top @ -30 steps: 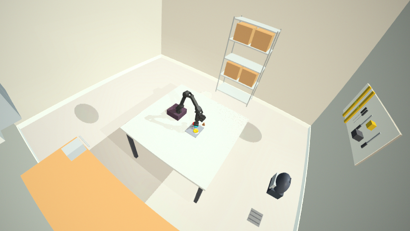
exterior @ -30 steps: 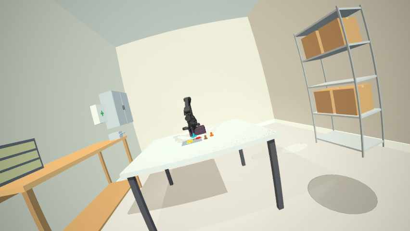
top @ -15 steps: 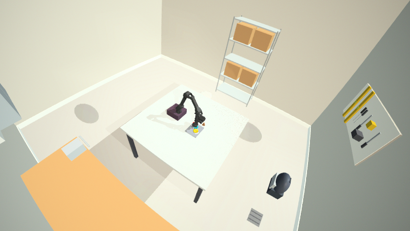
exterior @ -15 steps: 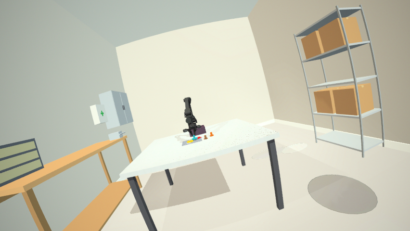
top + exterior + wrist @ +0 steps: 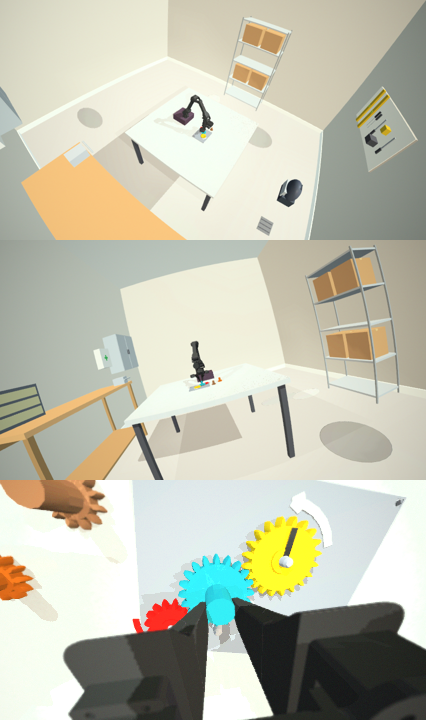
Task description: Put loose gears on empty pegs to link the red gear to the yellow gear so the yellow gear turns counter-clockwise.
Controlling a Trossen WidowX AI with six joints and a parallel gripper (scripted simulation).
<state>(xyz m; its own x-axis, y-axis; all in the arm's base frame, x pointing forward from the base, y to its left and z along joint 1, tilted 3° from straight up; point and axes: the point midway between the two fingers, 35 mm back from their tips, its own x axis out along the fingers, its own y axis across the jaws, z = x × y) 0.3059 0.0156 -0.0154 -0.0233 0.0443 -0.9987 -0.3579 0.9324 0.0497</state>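
Now: the cyan gear 1 cm below my gripper tip. Round my gripper tip: red arrow (7 cm behind, 6 cm to the left, 3 cm below); red gear (4 cm behind, 3 cm to the left, 3 cm below); yellow gear (4 cm ahead, 5 cm to the right, 3 cm below).
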